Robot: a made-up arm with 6 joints.
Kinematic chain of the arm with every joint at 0, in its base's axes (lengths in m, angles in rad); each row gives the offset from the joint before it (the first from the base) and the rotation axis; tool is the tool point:
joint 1: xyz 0 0 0.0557 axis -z
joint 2: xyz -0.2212 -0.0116 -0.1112 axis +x
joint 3: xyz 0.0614 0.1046 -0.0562 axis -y
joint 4: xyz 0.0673 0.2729 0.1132 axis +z
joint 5: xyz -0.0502 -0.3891 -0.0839 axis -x
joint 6: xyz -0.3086 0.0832 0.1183 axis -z
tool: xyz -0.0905 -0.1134 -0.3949
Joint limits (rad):
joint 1: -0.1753..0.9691
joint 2: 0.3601..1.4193
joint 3: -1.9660..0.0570
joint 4: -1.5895..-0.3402
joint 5: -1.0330..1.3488
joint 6: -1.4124..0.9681
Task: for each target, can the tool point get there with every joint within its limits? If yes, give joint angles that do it. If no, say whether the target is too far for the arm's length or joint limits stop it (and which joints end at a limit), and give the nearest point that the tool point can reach.
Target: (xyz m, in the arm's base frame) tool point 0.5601 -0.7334 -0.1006
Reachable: no: joint limits stop it (at a limit: joint 1, joint 2, joint 3, joint 5) | nearest point 0.1822 -0.5231 0.0413 | short by 0.455 m
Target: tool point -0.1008 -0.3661 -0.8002
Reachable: no: joint limits stop it (at a limit: joint 2, joint 3, joint 4, joint 5, joint 6) | nearest point -0.0927 -0.3366 -0.1674 | short by 0.634 m
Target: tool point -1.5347 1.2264 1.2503
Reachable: no: too far | nearest point -0.7500 0.5993 0.5885 | short by 1.203 m
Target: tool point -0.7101 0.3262 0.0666
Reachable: yes | joints 0.6754 1.1032 -0.6127 -0.4453 1.0857 0.4971
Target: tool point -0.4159 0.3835 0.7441
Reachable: yes | joints -0.0755 0.5138 -1.4390 -1.4862 0.7240 -0.0939
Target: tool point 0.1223 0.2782 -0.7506
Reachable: no: joint limits stop it (at a limit: joint 1, joint 2, joint 3, joint 4, joint 6) | nearest point -0.0958 0.4839 -0.3215 | short by 0.524 m
